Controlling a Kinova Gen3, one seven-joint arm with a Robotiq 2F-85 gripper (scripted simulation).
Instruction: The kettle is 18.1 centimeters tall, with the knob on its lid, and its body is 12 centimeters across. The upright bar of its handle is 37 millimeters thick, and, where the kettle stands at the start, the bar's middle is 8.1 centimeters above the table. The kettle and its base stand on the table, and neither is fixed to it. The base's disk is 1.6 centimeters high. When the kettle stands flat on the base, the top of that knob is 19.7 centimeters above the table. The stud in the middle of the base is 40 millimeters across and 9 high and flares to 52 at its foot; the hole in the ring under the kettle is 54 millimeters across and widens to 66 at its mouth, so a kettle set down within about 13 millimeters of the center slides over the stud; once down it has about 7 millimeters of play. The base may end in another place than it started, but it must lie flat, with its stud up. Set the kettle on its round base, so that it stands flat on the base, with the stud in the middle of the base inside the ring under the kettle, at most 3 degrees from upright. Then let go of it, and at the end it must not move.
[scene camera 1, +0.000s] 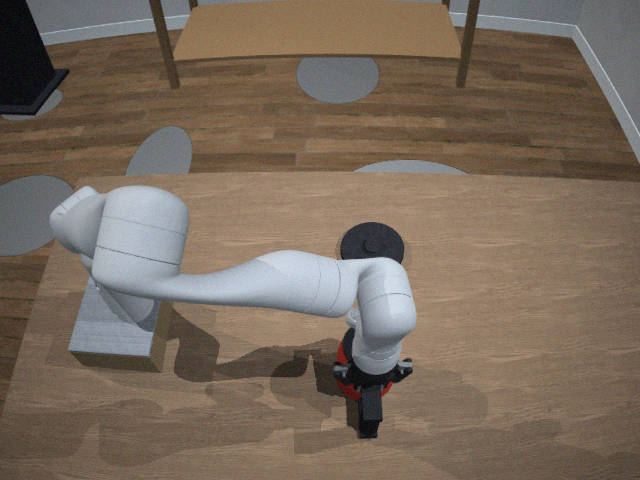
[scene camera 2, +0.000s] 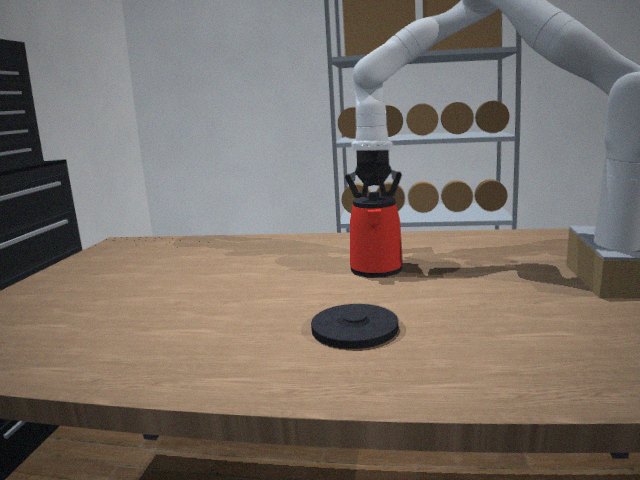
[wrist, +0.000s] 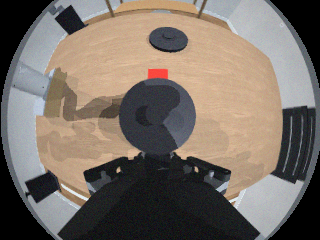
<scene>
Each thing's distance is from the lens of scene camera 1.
my gripper (scene camera 1: 369, 386): 97 cm
round black base (scene camera 1: 359, 242): 125 cm
</scene>
